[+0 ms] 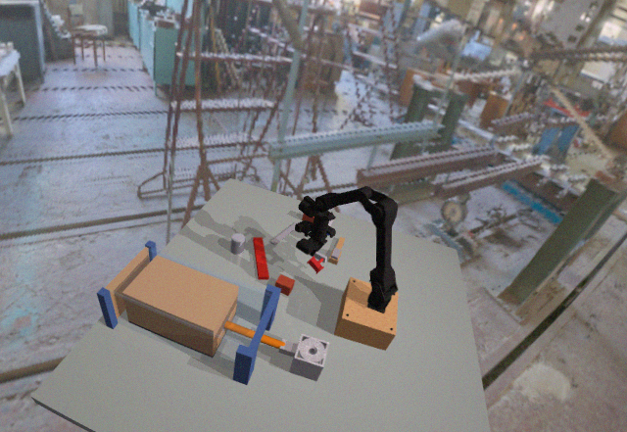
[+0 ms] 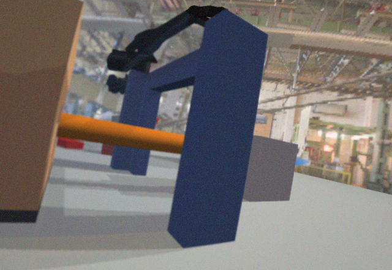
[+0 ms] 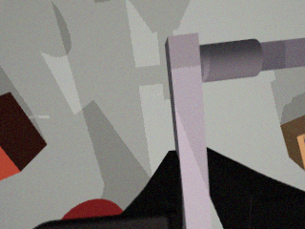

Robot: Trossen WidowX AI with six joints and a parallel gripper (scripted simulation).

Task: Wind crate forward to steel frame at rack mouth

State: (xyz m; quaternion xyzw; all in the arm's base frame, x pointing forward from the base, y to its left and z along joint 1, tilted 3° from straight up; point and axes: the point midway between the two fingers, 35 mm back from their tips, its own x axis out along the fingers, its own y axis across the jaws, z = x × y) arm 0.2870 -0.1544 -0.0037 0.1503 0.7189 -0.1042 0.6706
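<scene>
Now: the grey winch 14 cm behind my gripper tip, 40 cm to the left of it and 5 cm below it. From my gripper tip the other things lie so: winch handle with red knob: 1 cm behind, 1 cm to the left, 1 cm above; then tan tool: 9 cm behind, 16 cm to the right, 6 cm below; then blue piece: 20 cm to the right, 4 cm below.
</scene>
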